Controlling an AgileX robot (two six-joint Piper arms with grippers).
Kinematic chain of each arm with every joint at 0, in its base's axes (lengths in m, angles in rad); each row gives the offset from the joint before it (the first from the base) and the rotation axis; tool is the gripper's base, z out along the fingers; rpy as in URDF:
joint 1: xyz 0 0 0.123 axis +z
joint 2: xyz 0 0 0 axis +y
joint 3: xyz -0.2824 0 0.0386 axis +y
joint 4: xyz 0.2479 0 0.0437 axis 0.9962 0 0.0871
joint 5: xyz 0 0 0 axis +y
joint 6: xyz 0.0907 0 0.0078 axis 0.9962 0 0.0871
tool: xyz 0 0 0 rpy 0 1.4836 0
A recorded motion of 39 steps. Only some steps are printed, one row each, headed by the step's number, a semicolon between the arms.
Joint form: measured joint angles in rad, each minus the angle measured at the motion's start. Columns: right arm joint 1, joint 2, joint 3, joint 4, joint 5, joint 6; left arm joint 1, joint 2, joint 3, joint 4, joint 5, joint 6.
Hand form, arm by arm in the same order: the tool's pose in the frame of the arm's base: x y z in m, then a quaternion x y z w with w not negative. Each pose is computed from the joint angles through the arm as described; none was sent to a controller.
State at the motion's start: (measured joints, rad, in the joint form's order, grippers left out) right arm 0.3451 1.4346 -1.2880 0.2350 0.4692 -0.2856; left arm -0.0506 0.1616 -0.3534 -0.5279 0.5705 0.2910
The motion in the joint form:
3: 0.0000 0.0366 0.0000 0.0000 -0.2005 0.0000; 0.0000 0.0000 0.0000 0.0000 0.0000 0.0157
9: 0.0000 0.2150 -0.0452 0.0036 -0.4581 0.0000; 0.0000 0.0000 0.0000 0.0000 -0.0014 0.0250
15: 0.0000 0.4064 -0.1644 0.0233 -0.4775 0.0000; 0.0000 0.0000 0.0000 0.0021 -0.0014 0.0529
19: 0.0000 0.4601 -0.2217 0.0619 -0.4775 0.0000; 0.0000 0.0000 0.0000 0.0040 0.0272 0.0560
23: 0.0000 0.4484 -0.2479 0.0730 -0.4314 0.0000; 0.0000 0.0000 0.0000 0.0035 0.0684 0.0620
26: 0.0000 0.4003 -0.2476 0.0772 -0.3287 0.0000; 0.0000 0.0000 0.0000 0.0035 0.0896 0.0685
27: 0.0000 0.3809 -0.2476 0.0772 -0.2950 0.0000; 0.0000 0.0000 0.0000 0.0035 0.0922 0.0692
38: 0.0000 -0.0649 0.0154 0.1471 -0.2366 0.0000; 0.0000 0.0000 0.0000 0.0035 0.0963 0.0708
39: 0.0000 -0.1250 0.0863 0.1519 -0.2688 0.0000; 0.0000 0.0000 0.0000 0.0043 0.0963 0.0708
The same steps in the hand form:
3: 0.3247 0.1227 0.3737 -0.18196 0.80100 0.10645 0.56033; 0.0465 -0.0272 0.2769 0.04704 0.77855 -0.16853 0.60269
9: 0.3747 0.1350 0.3441 -0.15404 0.77144 0.09270 0.61038; 0.0466 -0.0272 0.2770 0.05041 0.77796 -0.16559 0.60400
15: 0.4194 0.1506 0.3049 -0.14801 0.78910 0.09349 0.58878; 0.0466 -0.0271 0.2769 0.06165 0.77733 -0.15618 0.60627
19: 0.4328 0.1554 0.2997 -0.13249 0.79080 0.10496 0.58828; 0.0457 -0.0280 0.2747 0.06824 0.78469 -0.15729 0.59571
23: 0.4311 0.1561 0.3100 -0.13255 0.79261 0.11321 0.58428; 0.0442 -0.0295 0.2715 0.07774 0.79469 -0.15992 0.58039
26: 0.4186 0.1547 0.3232 -0.14310 0.80553 0.12269 0.56177; 0.0434 -0.0302 0.2699 0.08405 0.79956 -0.16019 0.57269
27: 0.4136 0.1539 0.3291 -0.14705 0.80847 0.12550 0.55588; 0.0433 -0.0303 0.2697 0.08479 0.80016 -0.16025 0.57173
38: 0.2992 0.1159 0.4064 -0.12711 0.77175 0.16630 0.60049; 0.0432 -0.0305 0.2694 0.08615 0.80107 -0.16021 0.57026
39: 0.2841 0.1094 0.4038 -0.12053 0.76666 0.16576 0.60846; 0.0432 -0.0304 0.2694 0.08628 0.80113 -0.15984 0.57026

